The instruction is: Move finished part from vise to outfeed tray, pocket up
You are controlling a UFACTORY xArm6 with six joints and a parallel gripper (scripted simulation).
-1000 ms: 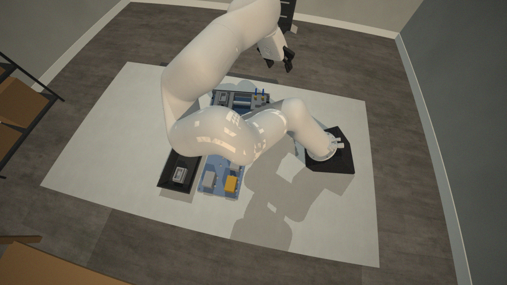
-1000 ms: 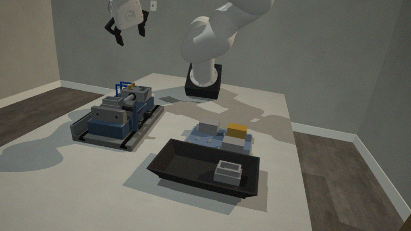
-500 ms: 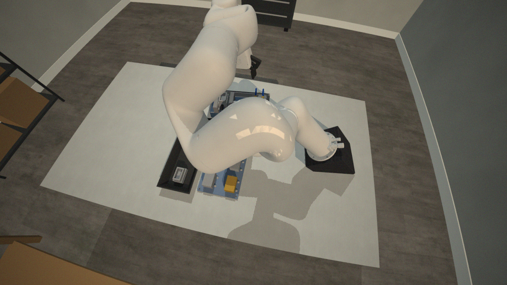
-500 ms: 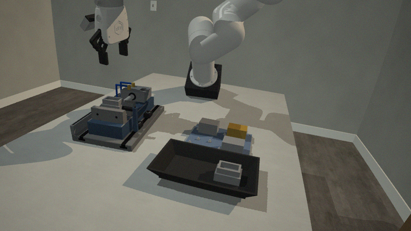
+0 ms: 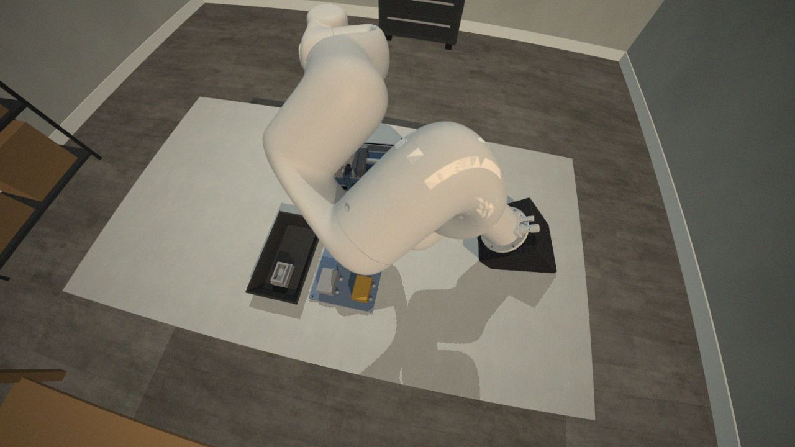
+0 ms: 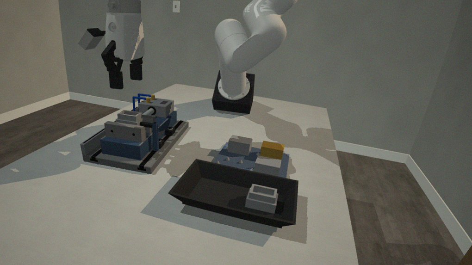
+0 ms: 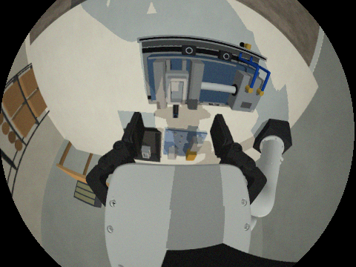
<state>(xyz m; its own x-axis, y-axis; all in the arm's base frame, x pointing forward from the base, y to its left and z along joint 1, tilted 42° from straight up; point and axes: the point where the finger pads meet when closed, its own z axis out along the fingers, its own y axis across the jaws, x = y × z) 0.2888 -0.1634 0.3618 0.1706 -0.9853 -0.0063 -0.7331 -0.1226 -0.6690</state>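
Right now the blue vise is 70 mm behind my hand, 10 mm to the right of it and 160 mm below it. Round my hand: blue fixture plate (110 mm behind, 310 mm to the left, 200 mm below); yellow block (160 mm behind, 350 mm to the left, 170 mm below).
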